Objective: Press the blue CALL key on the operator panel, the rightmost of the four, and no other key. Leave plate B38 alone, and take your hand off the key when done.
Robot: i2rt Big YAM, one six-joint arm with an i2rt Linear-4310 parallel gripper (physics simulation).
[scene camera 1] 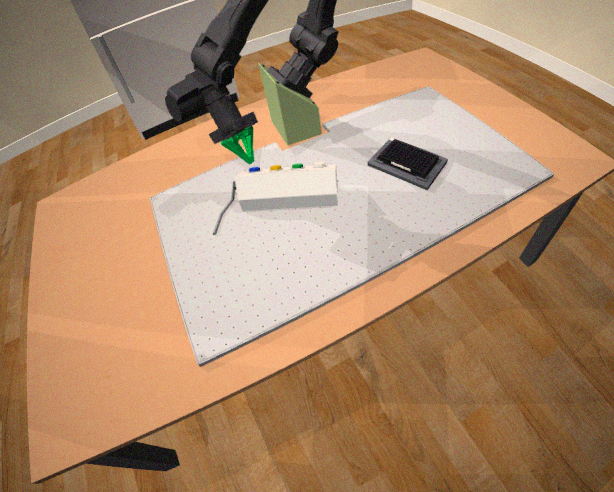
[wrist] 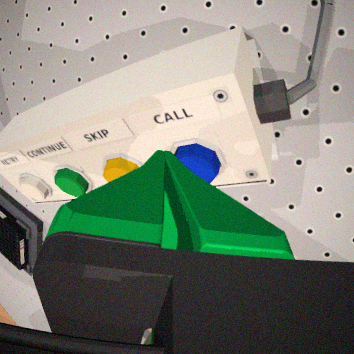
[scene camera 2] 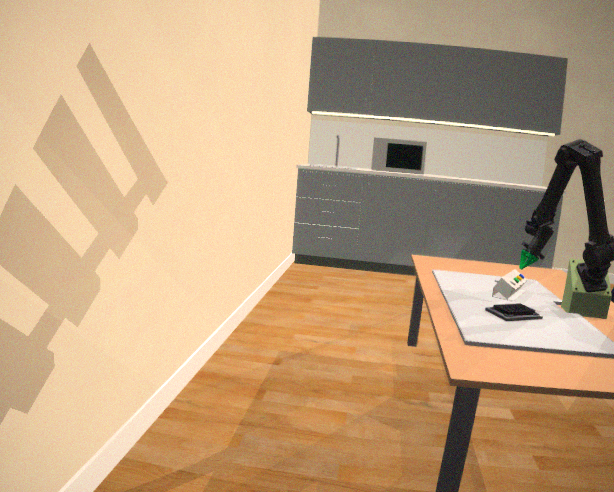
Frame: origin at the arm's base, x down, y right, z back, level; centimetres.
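Seen in the pictures: gripper, fingertip midpoint: [scene camera 1: 251, 162] [wrist: 160, 162] [scene camera 2: 520, 269]; arm's base at its link origin: [scene camera 1: 288, 84] [scene camera 2: 591, 277].
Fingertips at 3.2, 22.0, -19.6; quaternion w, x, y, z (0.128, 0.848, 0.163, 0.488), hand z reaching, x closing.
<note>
Pixels of each thing's top centre, then the offset from my fingertips to it, as dx, dy, dz. "pt": a spot on its surface instead. Level surfaces: height alone.
- cream operator panel at its top centre: [wrist: 64, 153] [scene camera 1: 284, 167] [scene camera 2: 512, 273] +1.1, -5.2, -5.2
- yellow SKIP key at its top centre: [wrist: 113, 178] [scene camera 1: 274, 165] +2.0, -4.4, -2.0
- green CONTINUE key at its top centre: [wrist: 61, 185] [scene camera 1: 296, 163] +2.0, -8.5, -4.8
- white RETRY key at its top centre: [wrist: 24, 190] [scene camera 1: 319, 162] +2.0, -12.6, -7.7
- dark plate at its top centre: [scene camera 1: 408, 155] [scene camera 2: 514, 307] +6.9, -33.8, -14.6
- grey cable at a spot on its surface: [wrist: 320, 45] [scene camera 1: 226, 204] pt +8.8, +8.6, +1.3
- dark plug at a spot on its surface: [wrist: 272, 101] pt +4.1, +4.6, +1.6
- board at its surface level: dx +9.5
- orange table at its surface level: dx +10.8
The cream operator panel [scene camera 1: 287, 190] [scene camera 2: 504, 288] [wrist: 190, 75] stands on the perforated board. Its blue CALL key [scene camera 1: 254, 169] [scene camera 2: 521, 276] [wrist: 201, 162] is at the right end in the wrist view, beside the yellow SKIP key [scene camera 1: 275, 167] [wrist: 119, 169]. The green CONTINUE key [scene camera 1: 297, 166] [wrist: 71, 181] and white RETRY key [scene camera 1: 319, 165] [wrist: 34, 186] follow. My gripper [scene camera 1: 251, 161] [scene camera 2: 521, 267] [wrist: 160, 162] is shut and empty. Its tips are a little above the panel, by the blue key's SKIP-side edge; they hide part of that key in the wrist view. The dark plate [scene camera 1: 412, 157] [scene camera 2: 514, 309] lies apart from the panel; its label is unreadable.
A grey cable [scene camera 1: 223, 210] [wrist: 320, 45] leaves a dark plug [wrist: 272, 101] at the panel's CALL end. The green arm mount [scene camera 1: 294, 115] [scene camera 2: 586, 299] stands behind the board [scene camera 1: 266, 276] [scene camera 2: 543, 338]. The board lies on the orange table [scene camera 1: 102, 266] [scene camera 2: 512, 366].
</note>
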